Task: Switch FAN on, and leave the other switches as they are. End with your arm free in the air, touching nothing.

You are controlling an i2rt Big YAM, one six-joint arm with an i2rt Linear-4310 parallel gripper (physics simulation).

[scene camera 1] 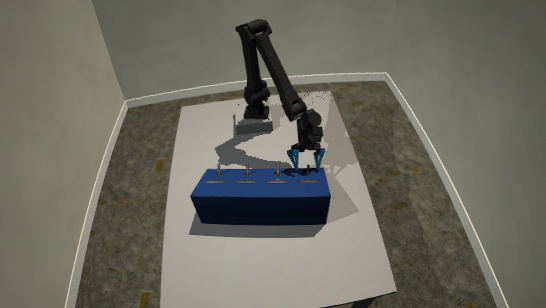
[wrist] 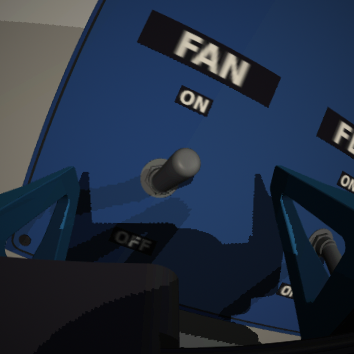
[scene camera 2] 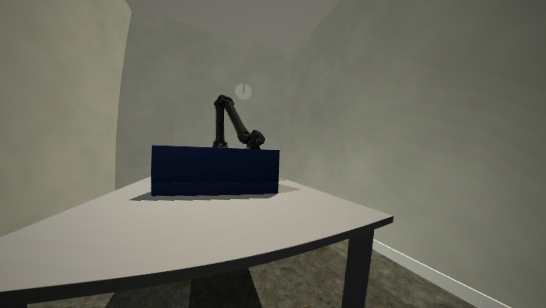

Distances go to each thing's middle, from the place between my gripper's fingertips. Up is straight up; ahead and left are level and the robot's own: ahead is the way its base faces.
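Labels:
As I look at the blue switch box [scene camera 1: 232,197], I find it 90 mm ahead of my hand, 170 mm to the right of my hand and 40 mm below my hand.

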